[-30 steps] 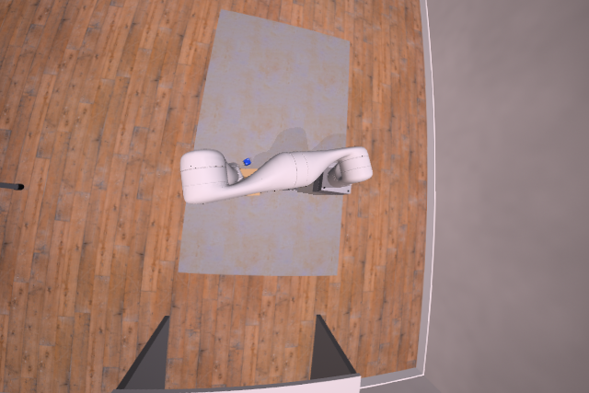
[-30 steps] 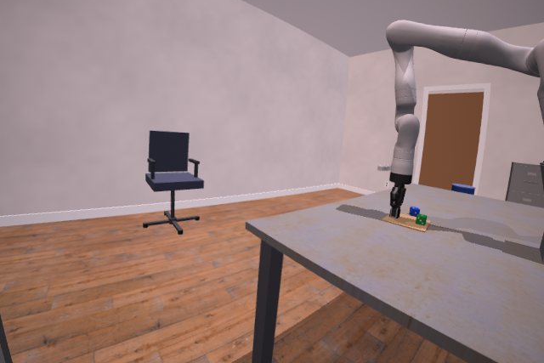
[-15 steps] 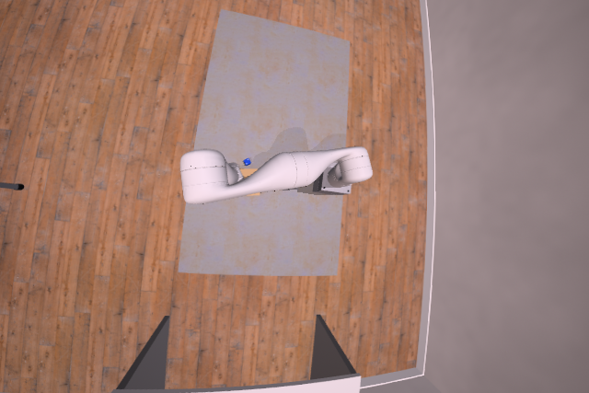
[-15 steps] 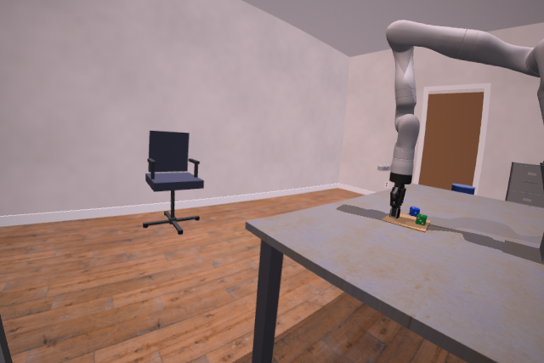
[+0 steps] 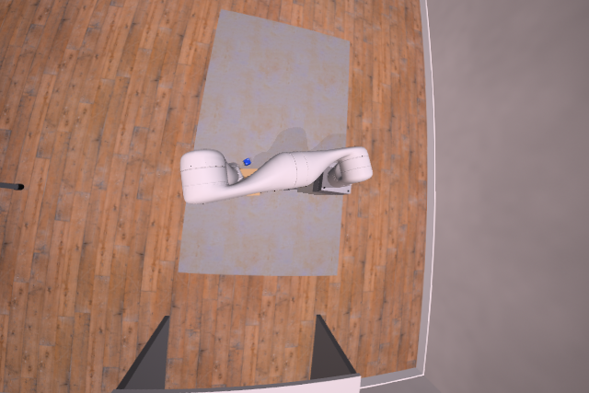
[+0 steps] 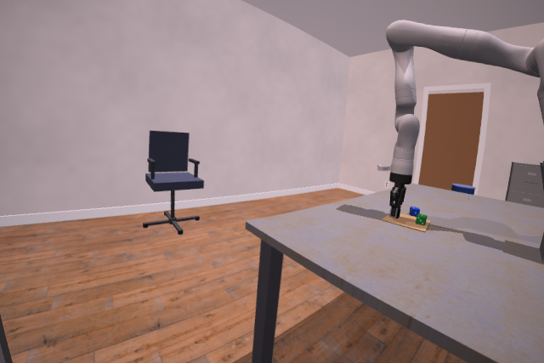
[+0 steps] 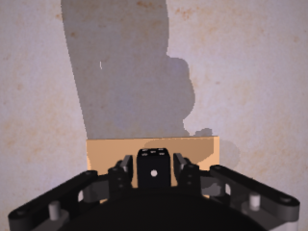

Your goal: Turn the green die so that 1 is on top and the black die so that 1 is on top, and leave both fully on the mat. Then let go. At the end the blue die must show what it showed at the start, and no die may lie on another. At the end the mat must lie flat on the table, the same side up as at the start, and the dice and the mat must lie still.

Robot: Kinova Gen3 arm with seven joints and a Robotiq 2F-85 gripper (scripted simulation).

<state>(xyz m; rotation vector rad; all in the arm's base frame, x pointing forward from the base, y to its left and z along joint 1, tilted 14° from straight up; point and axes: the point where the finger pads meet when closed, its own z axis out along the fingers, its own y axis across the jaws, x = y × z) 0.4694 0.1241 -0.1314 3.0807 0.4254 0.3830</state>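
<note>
Right now my hand is 10 mm above the black die. From my hand the other things lie so: blue die 110 mm to the right, 20 mm behind, 10 mm below; then tan mat 40 mm behind, 20 mm below, 10 mm to the right; then green die 90 mm behind, 20 mm to the right, 10 mm below.
</note>
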